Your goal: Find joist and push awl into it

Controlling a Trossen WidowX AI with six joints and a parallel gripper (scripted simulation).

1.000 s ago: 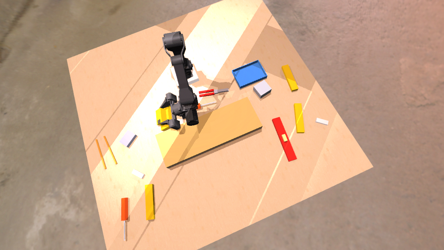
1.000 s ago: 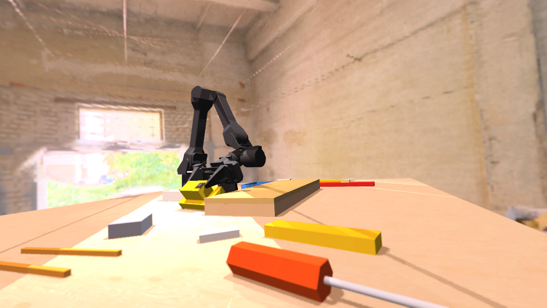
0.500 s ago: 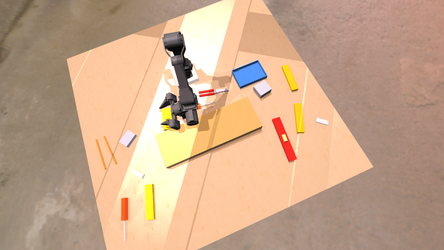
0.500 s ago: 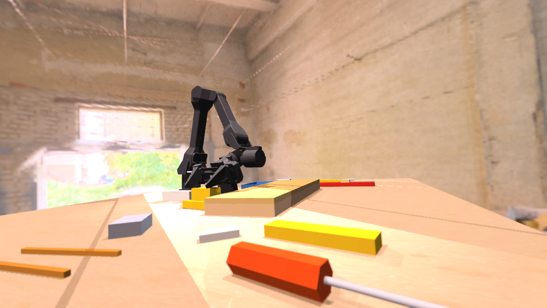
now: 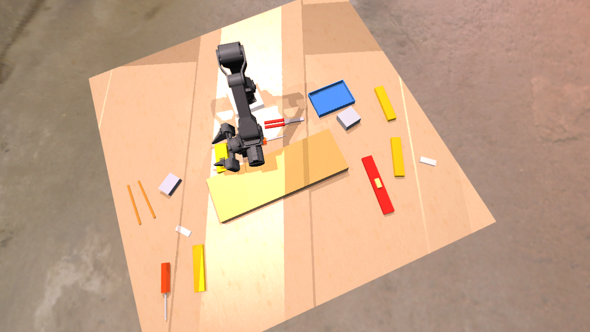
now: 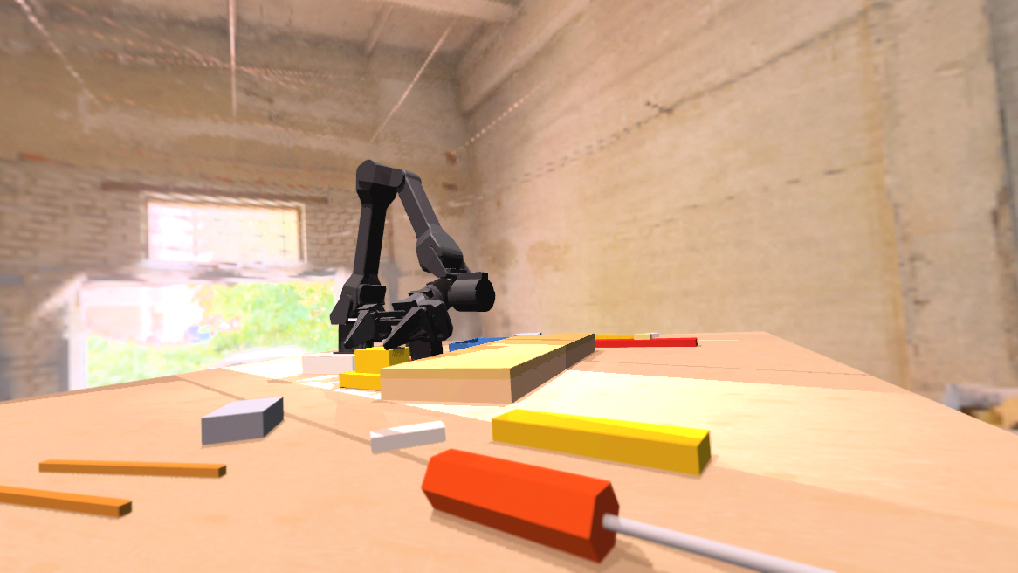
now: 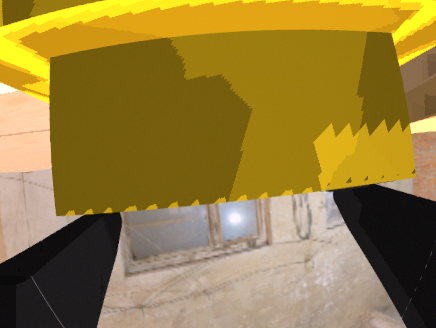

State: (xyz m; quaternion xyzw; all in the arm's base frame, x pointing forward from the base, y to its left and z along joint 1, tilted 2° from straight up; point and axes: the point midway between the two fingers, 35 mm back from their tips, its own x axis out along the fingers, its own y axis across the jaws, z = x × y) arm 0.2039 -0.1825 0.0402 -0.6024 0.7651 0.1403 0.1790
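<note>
The stud finder lies 30 mm to the left of my gripper tip, 20 mm below it and 20 mm ahead of it. The rest, counted from my gripper tip: red level: 530 mm to the left, 360 mm ahead, 50 mm below; then awl: 100 mm to the left, 60 mm below; then blue tray: 540 mm to the left, 50 mm below, 50 mm behind.
</note>
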